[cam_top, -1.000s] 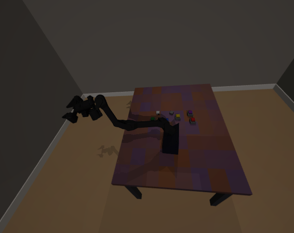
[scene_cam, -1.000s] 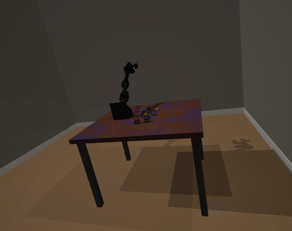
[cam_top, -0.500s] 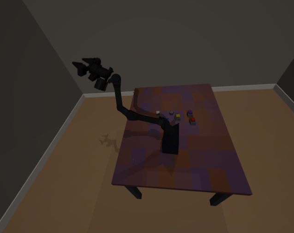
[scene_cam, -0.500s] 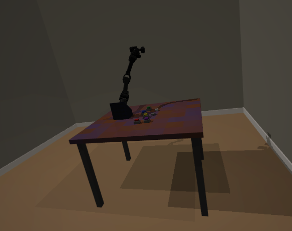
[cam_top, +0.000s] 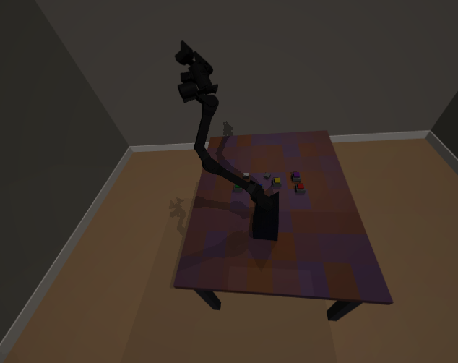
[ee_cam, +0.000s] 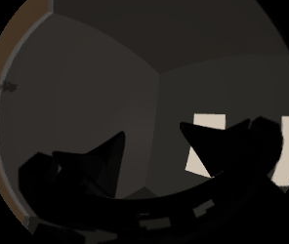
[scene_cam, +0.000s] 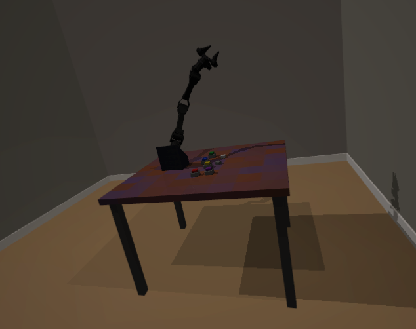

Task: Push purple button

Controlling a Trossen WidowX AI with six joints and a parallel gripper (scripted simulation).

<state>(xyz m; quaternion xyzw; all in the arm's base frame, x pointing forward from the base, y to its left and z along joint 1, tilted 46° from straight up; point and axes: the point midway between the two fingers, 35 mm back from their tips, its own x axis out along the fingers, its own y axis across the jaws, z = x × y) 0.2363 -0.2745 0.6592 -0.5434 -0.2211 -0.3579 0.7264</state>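
Right now the purple button is 74 cm below my gripper tip, 48 cm to the right of it and 11 cm behind it. Round my gripper tip: grey block: 76 cm below, 31 cm to the right, 7 cm behind; white block: 76 cm below, 17 cm to the right, 5 cm behind; green button: 74 cm below, 15 cm behind, 12 cm to the right.
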